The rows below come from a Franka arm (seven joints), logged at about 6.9 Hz.
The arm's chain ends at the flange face. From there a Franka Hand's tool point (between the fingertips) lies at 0.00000 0.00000 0.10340 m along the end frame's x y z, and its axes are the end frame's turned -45 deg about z.
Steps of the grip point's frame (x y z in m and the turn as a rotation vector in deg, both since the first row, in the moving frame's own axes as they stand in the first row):
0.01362, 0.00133, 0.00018, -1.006, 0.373, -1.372
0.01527, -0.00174, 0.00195, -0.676, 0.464, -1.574
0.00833, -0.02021, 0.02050, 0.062, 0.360, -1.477
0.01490, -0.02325, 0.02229, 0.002, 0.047, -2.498
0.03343, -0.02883, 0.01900, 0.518, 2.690, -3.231
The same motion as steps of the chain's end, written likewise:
0.00880, -0.00948, 0.00020, -0.448, 0.975, -1.372
0.00811, -0.01228, 0.00196, -0.150, 0.806, -1.574
-0.00877, -0.01964, 0.02050, 0.298, 0.211, -1.477
-0.00596, -0.02691, 0.02229, 0.035, 0.032, -2.498
0.00060, -0.03986, 0.01912, 2.268, 1.536, -3.231

